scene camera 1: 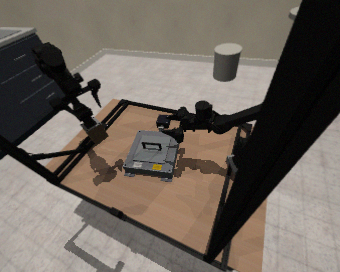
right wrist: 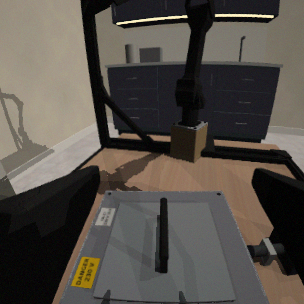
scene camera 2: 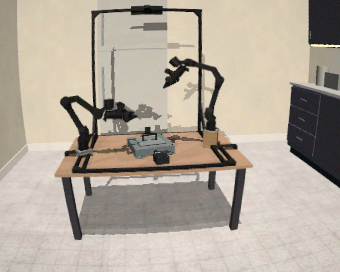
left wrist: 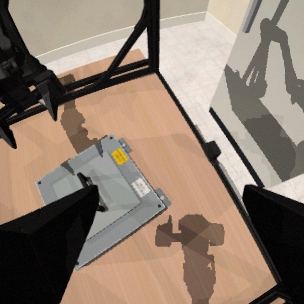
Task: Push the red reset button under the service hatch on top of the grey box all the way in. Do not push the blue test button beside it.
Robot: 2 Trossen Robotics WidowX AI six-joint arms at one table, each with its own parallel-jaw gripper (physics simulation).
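The grey box [scene camera 1: 145,172] [scene camera 2: 152,150] [left wrist: 120,226] [right wrist: 224,225] lies on the table. Its hatch [left wrist: 115,185] [right wrist: 200,250] looks shut and flat, with a black handle [scene camera 1: 151,146] [scene camera 2: 149,136] [right wrist: 163,235] upright on it. The red and blue buttons do not show in any view. My right gripper [scene camera 1: 169,125] [scene camera 2: 134,116] [left wrist: 34,133] [right wrist: 177,174] is open and empty, pointing roughly level above the box's side near the black block. My left gripper [scene camera 1: 78,106] [scene camera 2: 166,86] [left wrist: 171,192] is open and empty, high above the table and apart from the box.
A black block [scene camera 1: 163,120] [scene camera 2: 161,158] stands beside the box, by a cable fitting [right wrist: 270,250]. The left arm stands on a wooden block [scene camera 1: 96,134] [scene camera 2: 210,139] [right wrist: 189,142]. Black frame rails [scene camera 2: 150,169] edge the table, with tall posts [scene camera 2: 93,70] at its sides.
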